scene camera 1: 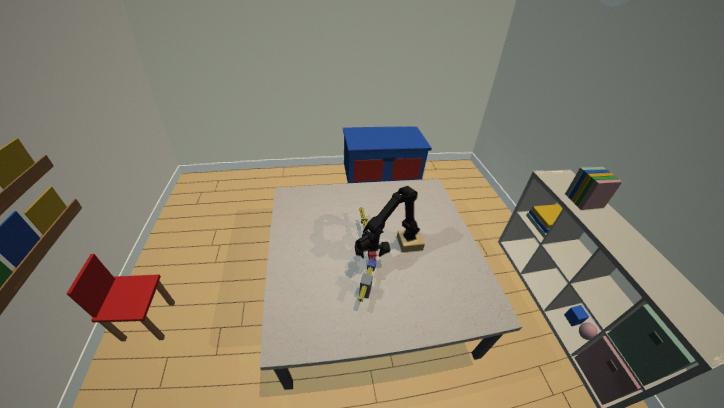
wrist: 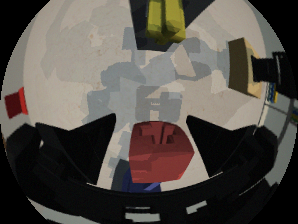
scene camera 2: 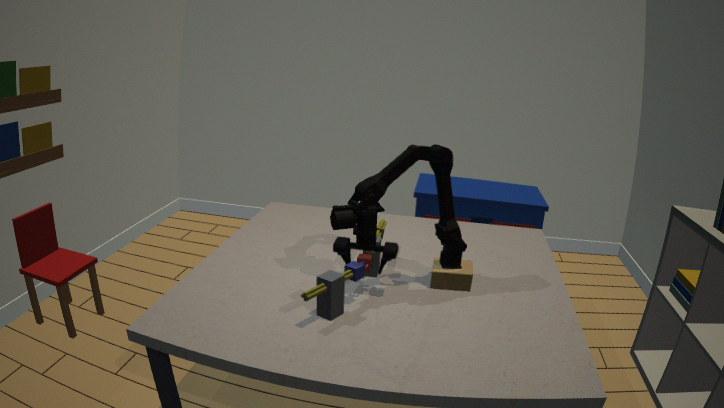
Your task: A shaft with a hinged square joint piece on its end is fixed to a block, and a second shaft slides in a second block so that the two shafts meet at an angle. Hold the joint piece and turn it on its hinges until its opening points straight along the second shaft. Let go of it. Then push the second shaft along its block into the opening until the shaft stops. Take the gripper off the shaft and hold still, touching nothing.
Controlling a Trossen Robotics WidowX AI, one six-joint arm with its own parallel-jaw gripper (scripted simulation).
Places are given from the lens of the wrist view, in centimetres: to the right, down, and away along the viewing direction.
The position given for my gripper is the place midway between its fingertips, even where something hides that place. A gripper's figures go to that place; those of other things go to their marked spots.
my gripper [wrist: 153, 118]: 0, 1, 10
red joint piece [wrist: 158, 151]: 0, 2, 4
